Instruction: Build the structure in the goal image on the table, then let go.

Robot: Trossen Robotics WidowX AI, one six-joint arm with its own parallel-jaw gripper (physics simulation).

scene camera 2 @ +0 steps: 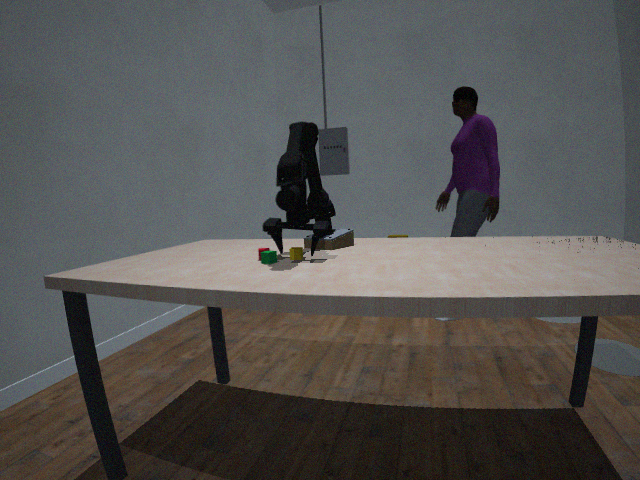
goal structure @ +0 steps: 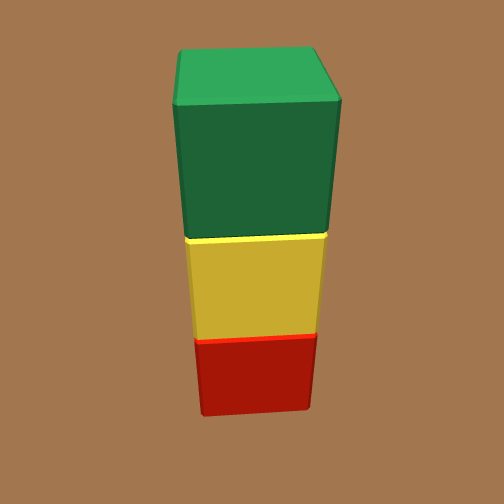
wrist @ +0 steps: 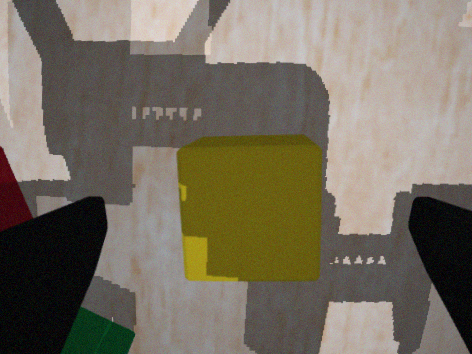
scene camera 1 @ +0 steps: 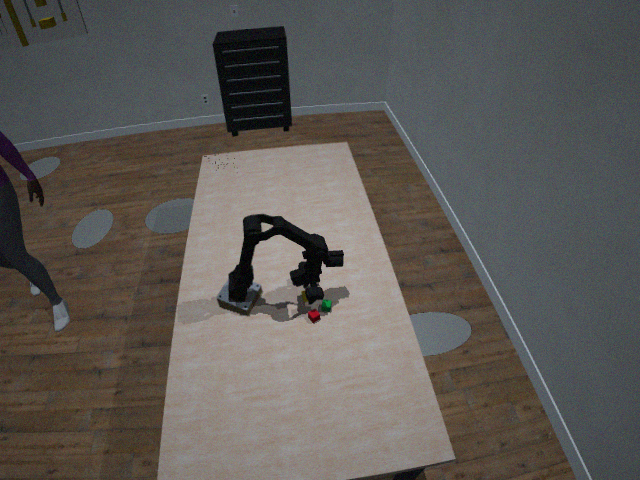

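Where they show: gripper, fingertip midpoint: [scene camera 2: 296,254] [wrist: 261,212]; arm's base at its link origin: [scene camera 1: 237,294].
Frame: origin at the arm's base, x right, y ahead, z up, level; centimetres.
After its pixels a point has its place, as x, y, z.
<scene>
A yellow cube [scene camera 1: 305,296] @(1.9, 26.1, -1.6) [scene camera 2: 296,253] @(-0.2, 28.2, -3.0) [wrist: 252,210] @(0.4, 26.4, -1.6) sits on the table [scene camera 1: 289,403] @(42.7, 18.4, -4.9) [scene camera 2: 413,273] @(-34.6, 43.2, -4.9). My gripper [scene camera 2: 297,254] @(0.2, 27.0, -3.5) [wrist: 261,212] @(0.2, 27.0, -3.5) is open and low over the table, with its fingertips on either side of the yellow cube and a gap on each side. In scene camera 1 the gripper partly hides that cube. A green cube [scene camera 1: 326,305] @(6.9, 33.7, -1.6) [scene camera 2: 268,257] @(5.0, 35.8, -3.0) [wrist: 102,334] @(4.8, 32.4, -3.9) and a red cube [scene camera 1: 313,315] @(11.0, 28.5, -1.6) [scene camera 2: 262,253] [wrist: 11,200] @(8.4, 28.2, -4.1) stand close together on the table, apart from the yellow one. In the wrist view both are partly cut off or hidden at the left finger.
The arm's base [scene camera 1: 239,297] @(2.8, 1.3, 1.6) [scene camera 2: 330,238] @(-4.5, 8.1, -1.0) stands on the table behind the cubes. A person [scene camera 1: 20,248] [scene camera 2: 473,160] stands on the floor beyond the table's edge. A black drawer cabinet [scene camera 1: 253,80] stands by the wall.
</scene>
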